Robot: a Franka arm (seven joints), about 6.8 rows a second.
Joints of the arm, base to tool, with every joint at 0 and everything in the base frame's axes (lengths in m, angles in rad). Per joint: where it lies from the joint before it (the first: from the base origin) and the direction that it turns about. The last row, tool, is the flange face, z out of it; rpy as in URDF.
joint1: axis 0 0 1 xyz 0 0 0.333
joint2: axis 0 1 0 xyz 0 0 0
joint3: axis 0 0 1 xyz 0 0 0.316
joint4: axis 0 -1 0 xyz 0.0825 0 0
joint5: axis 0 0 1 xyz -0.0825 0 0.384
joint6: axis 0 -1 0 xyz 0 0 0
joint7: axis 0 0 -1 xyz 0.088 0 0
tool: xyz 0 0 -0.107 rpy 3.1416 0 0
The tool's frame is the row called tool.
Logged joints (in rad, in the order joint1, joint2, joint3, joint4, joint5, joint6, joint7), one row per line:
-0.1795, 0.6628, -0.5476, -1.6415, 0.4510, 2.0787, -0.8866
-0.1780, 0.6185, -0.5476, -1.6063, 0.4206, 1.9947, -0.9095
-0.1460, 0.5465, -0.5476, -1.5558, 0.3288, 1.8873, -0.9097
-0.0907, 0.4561, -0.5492, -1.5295, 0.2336, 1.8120, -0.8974
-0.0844, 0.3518, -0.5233, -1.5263, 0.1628, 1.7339, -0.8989
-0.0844, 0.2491, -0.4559, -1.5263, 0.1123, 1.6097, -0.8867
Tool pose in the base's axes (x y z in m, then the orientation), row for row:
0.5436, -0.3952, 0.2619, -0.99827, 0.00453, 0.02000, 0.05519
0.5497, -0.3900, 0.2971, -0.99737, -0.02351, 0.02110, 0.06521
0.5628, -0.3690, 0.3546, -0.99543, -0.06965, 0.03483, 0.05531
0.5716, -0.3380, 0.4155, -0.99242, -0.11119, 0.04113, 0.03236
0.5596, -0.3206, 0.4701, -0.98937, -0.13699, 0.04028, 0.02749
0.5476, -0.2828, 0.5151, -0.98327, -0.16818, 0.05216, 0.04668
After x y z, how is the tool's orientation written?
As a quaternion, x y z w.
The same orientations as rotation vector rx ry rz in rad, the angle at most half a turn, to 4 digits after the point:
-3.0305, 0.0138, 0.0607
-3.0096, -0.0709, 0.0637
-3.0217, -0.2114, 0.1057
-3.0551, -0.3423, 0.1266
-3.0550, -0.4230, 0.1244
-3.0005, -0.5132, 0.1592

